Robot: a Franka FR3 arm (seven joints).
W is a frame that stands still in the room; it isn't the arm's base.
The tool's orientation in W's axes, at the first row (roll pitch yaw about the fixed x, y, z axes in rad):
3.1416, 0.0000, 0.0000
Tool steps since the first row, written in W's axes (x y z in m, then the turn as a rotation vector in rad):
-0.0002, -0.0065, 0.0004, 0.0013, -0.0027, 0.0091
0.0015, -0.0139, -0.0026, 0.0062, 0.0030, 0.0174
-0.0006, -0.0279, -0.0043, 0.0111, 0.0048, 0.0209
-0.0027, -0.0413, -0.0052, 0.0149, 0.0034, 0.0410
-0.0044, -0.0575, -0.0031, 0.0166, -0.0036, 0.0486
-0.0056, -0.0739, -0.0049, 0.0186, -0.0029, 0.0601
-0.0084, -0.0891, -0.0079, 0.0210, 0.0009, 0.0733
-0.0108, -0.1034, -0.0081, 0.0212, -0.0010, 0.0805
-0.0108, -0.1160, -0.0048, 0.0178, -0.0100, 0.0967
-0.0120, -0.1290, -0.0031, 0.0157, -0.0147, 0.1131
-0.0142, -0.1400, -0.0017, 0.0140, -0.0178, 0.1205
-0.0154, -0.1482, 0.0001, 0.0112, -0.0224, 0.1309
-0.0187, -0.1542, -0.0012, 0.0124, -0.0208, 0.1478
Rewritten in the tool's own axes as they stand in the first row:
-0.0002, 0.0065, -0.0004, 0.0013, 0.0027, -0.0091
0.0015, 0.0139, 0.0026, 0.0062, -0.0030, -0.0174
-0.0006, 0.0279, 0.0043, 0.0111, -0.0048, -0.0209
-0.0027, 0.0413, 0.0052, 0.0149, -0.0034, -0.0410
-0.0044, 0.0575, 0.0031, 0.0166, 0.0036, -0.0486
-0.0056, 0.0739, 0.0049, 0.0186, 0.0029, -0.0601
-0.0084, 0.0891, 0.0079, 0.0210, -0.0009, -0.0733
-0.0108, 0.1034, 0.0081, 0.0212, 0.0010, -0.0805
-0.0108, 0.1160, 0.0048, 0.0178, 0.0100, -0.0967
-0.0120, 0.1290, 0.0031, 0.0157, 0.0147, -0.1131
-0.0142, 0.1400, 0.0017, 0.0140, 0.0178, -0.1205
-0.0154, 0.1482, -0.0001, 0.0112, 0.0224, -0.1309
-0.0187, 0.1542, 0.0012, 0.0124, 0.0208, -0.1478

